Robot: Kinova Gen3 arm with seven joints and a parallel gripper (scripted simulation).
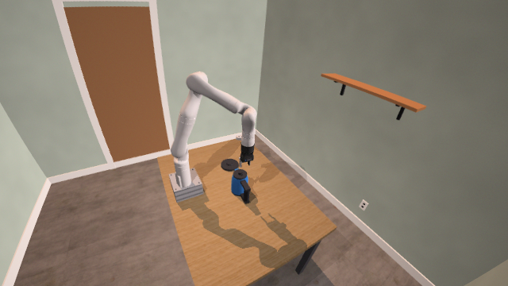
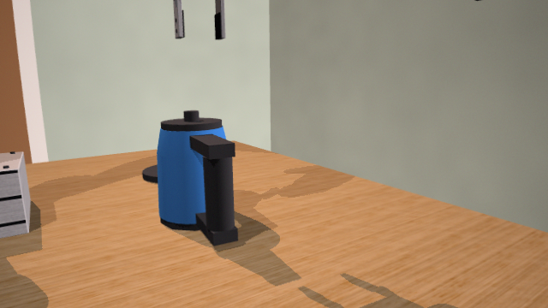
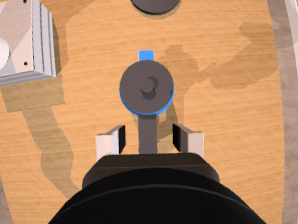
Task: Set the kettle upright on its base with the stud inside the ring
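Now: hand 1 cm short of the blue kettle, 3 cm to the right of it and 21 cm above it. From my hand the other things lie so: round black base: 13 cm ahead, 34 cm to the left, 29 cm below.
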